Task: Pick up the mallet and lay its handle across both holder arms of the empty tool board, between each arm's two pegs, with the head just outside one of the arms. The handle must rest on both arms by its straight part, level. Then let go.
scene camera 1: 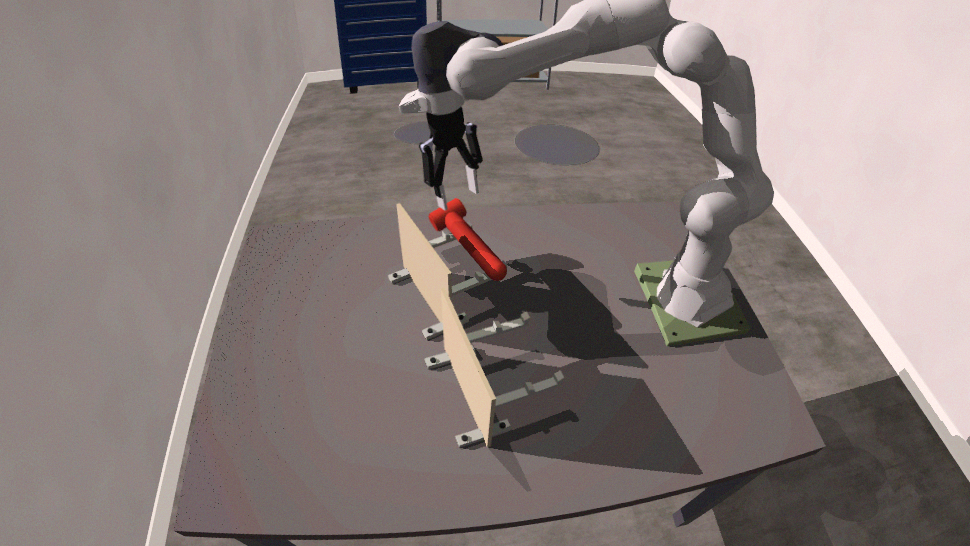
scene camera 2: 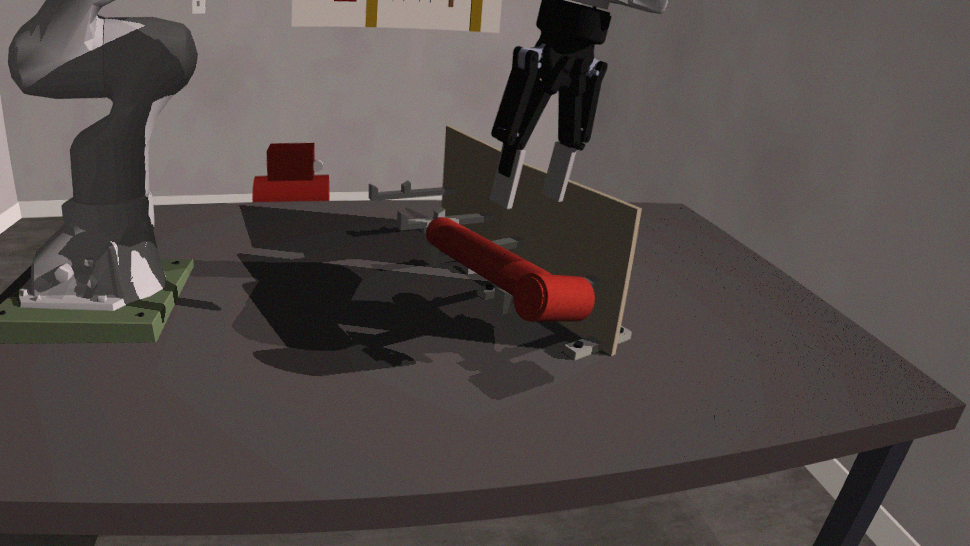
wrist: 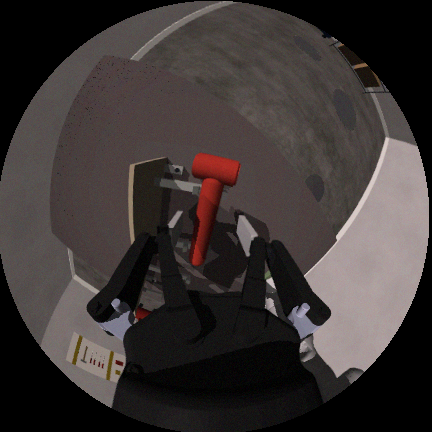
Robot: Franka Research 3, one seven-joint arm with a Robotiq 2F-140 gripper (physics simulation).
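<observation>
The red mallet [scene camera 1: 475, 242] [scene camera 2: 481, 256] [wrist: 207, 210] lies across the holder arms of the far tool board [scene camera 1: 419, 265] [scene camera 2: 593, 237] [wrist: 146, 200]. Its head [scene camera 1: 446, 214] [scene camera 2: 556, 298] [wrist: 216, 169] is just outside the far arm [wrist: 175, 185], on the side away from the other board. The handle's free end is by the second arm [scene camera 1: 469, 282] [wrist: 182, 245]. The handle hides parts of the arms and pegs, so exact contact and level cannot be told. My gripper [scene camera 1: 457, 196] [scene camera 2: 530, 201] [wrist: 210, 221] is open and empty above the mallet, its fingers apart on either side of the handle's line, clear of it.
A second board [scene camera 1: 468, 366] stands nearer scene camera 1, in line with the first, with two holder arms [scene camera 1: 505, 327] [scene camera 1: 529, 388] carrying no tool. The robot's green base plate [scene camera 1: 705, 332] [scene camera 2: 81, 328] is on the table, on the side the arms point to.
</observation>
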